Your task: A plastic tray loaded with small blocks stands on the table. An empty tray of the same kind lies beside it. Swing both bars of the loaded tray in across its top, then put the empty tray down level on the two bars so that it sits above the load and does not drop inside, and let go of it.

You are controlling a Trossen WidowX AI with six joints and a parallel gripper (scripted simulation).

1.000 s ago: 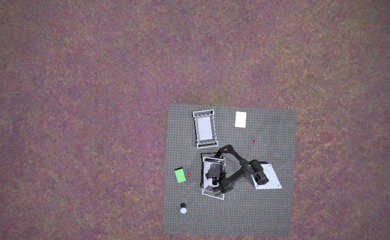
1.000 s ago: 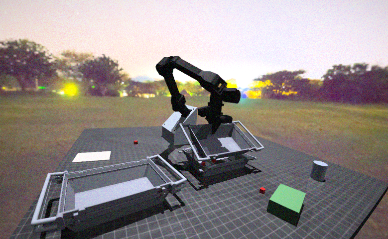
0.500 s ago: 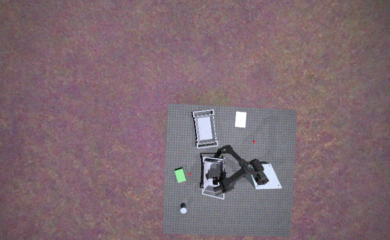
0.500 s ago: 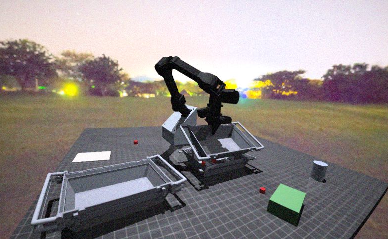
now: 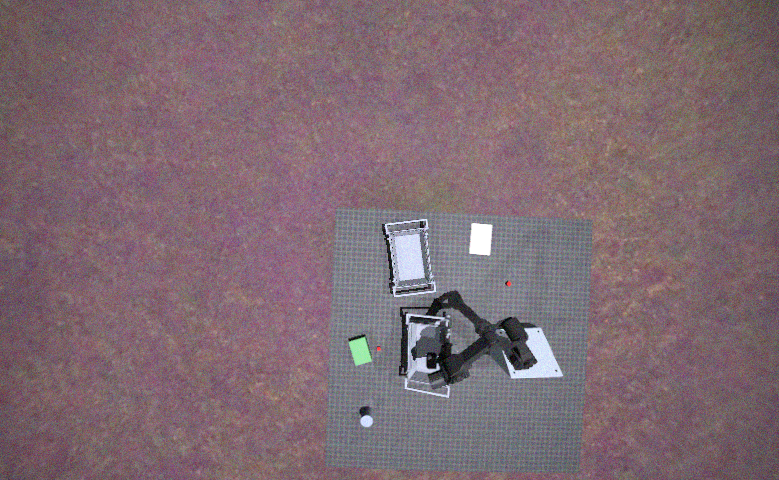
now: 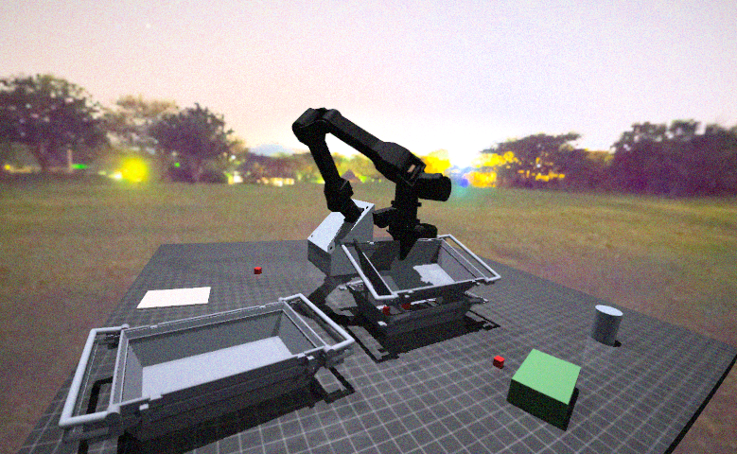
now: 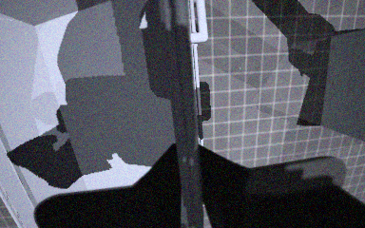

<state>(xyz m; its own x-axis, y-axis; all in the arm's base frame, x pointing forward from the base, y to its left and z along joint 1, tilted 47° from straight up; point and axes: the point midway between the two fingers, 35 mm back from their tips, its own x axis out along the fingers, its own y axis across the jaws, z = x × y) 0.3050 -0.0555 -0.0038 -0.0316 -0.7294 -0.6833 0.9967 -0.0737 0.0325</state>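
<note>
Now: the grey tray 80 mm ahead of my gripper tip, 10 mm to the right of it and 10 mm above it. Round my gripper tip: grey cylinder: 370 mm ahead, 330 mm to the left, 90 mm below; white slab: 500 mm to the right, 240 mm behind, 120 mm below; green block: 390 mm ahead, 100 mm below, 10 mm to the left.
</note>
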